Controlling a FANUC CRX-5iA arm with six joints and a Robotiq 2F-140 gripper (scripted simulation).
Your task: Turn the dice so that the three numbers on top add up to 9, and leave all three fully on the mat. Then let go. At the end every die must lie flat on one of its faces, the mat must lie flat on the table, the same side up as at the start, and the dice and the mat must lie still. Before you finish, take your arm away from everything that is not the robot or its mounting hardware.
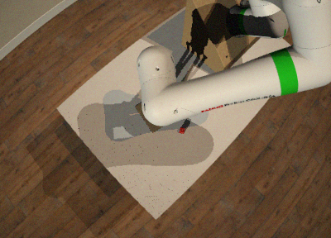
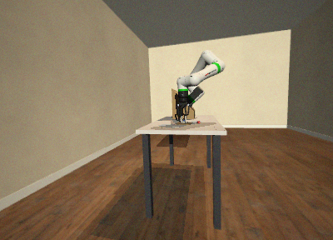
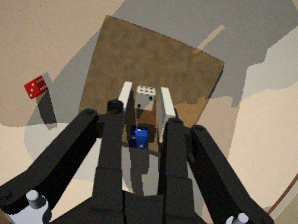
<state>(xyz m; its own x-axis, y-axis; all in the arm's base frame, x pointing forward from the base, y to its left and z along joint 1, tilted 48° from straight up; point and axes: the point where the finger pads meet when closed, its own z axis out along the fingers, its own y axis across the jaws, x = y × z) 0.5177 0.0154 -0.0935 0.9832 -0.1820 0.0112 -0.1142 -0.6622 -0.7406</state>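
Right now the white die is 3 cm below my hand. Round my hand: mat: 4 cm below; blue die: 5 cm behind, 1 cm to the left, 3 cm below; red die: 1 cm ahead, 14 cm to the left, 3 cm below.
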